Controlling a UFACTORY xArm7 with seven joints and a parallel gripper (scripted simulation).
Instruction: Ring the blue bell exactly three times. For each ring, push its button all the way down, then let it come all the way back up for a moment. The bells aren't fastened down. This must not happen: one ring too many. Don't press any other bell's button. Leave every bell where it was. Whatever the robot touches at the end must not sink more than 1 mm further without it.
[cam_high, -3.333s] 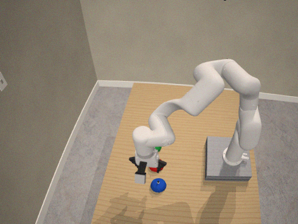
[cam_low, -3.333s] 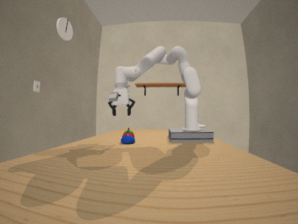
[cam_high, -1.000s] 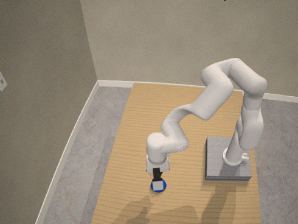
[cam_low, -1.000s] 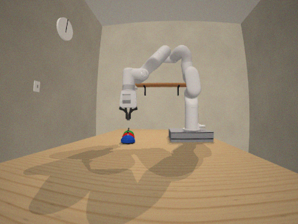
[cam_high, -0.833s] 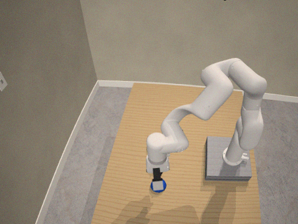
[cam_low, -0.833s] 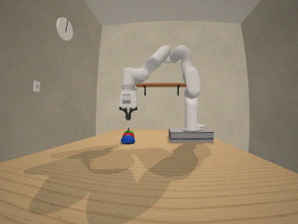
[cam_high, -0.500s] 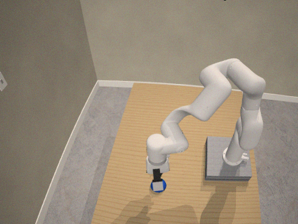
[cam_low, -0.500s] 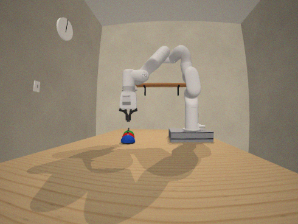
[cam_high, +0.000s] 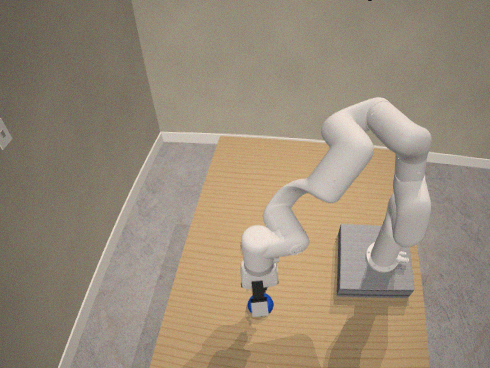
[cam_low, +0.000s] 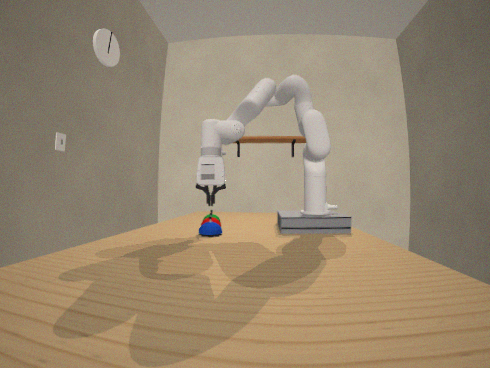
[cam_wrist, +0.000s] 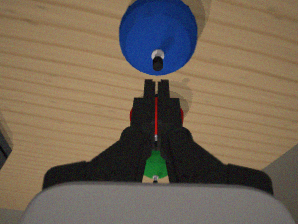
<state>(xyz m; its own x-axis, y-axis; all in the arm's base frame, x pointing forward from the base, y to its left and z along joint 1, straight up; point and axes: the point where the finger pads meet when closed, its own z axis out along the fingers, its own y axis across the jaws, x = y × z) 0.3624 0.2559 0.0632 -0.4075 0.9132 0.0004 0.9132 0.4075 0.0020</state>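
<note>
The blue bell is 80 mm below my hand. Also, from my hand: green bell: 240 mm to the right, 110 mm ahead, 80 mm below; then red bell: 120 mm to the right, 80 mm below, 50 mm ahead.
</note>
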